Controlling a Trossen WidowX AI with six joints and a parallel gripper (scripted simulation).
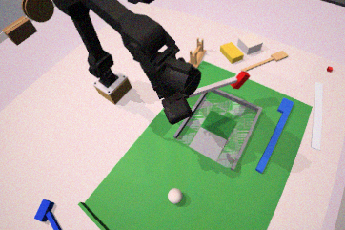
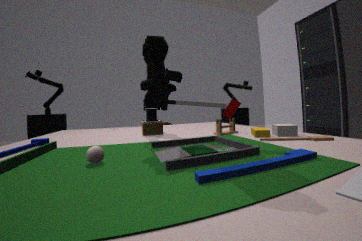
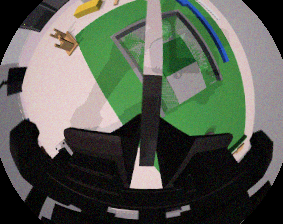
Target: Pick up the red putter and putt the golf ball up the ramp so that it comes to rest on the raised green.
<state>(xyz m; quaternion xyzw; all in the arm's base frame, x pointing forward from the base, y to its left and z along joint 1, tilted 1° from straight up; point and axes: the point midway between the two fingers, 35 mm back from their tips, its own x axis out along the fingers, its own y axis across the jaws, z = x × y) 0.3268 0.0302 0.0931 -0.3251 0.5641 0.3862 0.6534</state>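
The red putter lies 5 cm ahead of my gripper tip, 10 cm to the left of it and 1 cm above it. The rest, counted from my gripper tip: yellow block 2 cm behind, 42 cm to the left, 11 cm below; wooden stand 14 cm behind, 32 cm to the left, 9 cm below; white golf ball 14 cm ahead, 20 cm to the right, 10 cm below.
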